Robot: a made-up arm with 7 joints. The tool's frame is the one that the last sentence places.
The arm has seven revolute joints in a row. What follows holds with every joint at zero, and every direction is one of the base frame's.
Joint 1 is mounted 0.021 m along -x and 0.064 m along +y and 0.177 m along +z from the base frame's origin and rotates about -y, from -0.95 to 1.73 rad.
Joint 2 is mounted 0.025 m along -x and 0.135 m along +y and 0.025 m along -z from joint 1 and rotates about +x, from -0.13 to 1.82 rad.
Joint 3 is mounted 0.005 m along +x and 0.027 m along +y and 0.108 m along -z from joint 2 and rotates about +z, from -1.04 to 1.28 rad.
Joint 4 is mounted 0.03 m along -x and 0.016 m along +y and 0.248 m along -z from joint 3 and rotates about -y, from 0 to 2.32 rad.
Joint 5 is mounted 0.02 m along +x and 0.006 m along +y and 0.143 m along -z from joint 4 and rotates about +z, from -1.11 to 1.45 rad.
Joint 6 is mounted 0.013 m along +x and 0.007 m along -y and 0.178 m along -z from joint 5 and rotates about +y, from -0.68 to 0.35 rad.
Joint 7 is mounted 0.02 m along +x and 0.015 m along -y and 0.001 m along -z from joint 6 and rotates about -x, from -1.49 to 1.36 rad.
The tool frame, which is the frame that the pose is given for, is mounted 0.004 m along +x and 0.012 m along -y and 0.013 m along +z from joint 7; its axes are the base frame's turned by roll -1.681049, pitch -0.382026 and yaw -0.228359 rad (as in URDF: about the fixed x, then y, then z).
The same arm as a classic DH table. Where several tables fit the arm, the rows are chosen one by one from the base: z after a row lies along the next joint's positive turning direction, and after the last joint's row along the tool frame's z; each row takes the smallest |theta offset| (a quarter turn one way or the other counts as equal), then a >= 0, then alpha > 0; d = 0 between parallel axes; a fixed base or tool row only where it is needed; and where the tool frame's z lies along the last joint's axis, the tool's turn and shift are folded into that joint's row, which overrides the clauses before.
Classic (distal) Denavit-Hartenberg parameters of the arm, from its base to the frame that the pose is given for. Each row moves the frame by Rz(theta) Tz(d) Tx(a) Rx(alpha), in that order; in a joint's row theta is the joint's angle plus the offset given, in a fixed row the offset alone. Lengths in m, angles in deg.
base (fixed): a -0.021; alpha 90; d 0.177; theta offset 0
joint 1: a 0.025; alpha -90; d -0.199; theta offset -90
joint 2: a 0.027; alpha -90; d -0.02; theta offset 90
joint 3: a 0.03; alpha -90; d -0.356; theta offset 90
joint 4: a -0.02; alpha 90; d -0.022; theta offset 0
joint 5: a -0.013; alpha 90; d -0.321; theta offset 0
joint 6: a 0.001; alpha -90; d -0.022; theta offset -90
joint 7: a -0.0117; alpha 105.36; d -0.0277; theta offset 6.08
tool (fixed): a 0; alpha 0; d -0.0138; theta offset -110.39
Joint limits (deg, base to tool): -54.43..99.12 -7.45..104.28 -59.59..73.34 0..132.93 -63.6..83.08 -38.96..20.05 -85.37..77.92

